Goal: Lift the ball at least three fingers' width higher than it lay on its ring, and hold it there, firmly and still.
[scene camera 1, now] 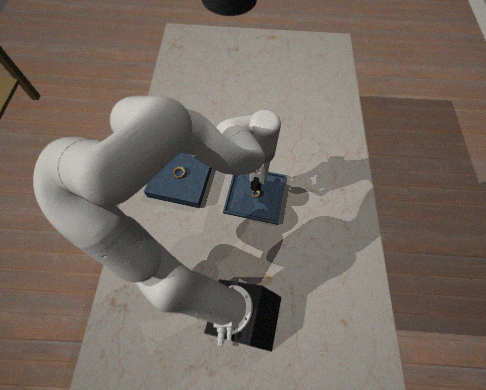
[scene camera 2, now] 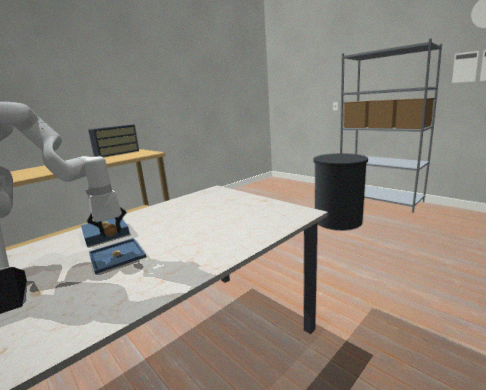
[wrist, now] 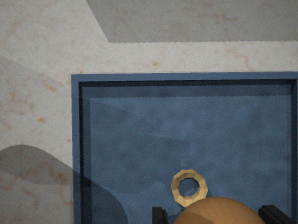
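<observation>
Blue tray: in scene camera 1 (264, 205), also in scene camera 2, also in the wrist view. On the tray, same spot: (wrist: 139, 140) and (scene camera 2: 104, 254).
</observation>
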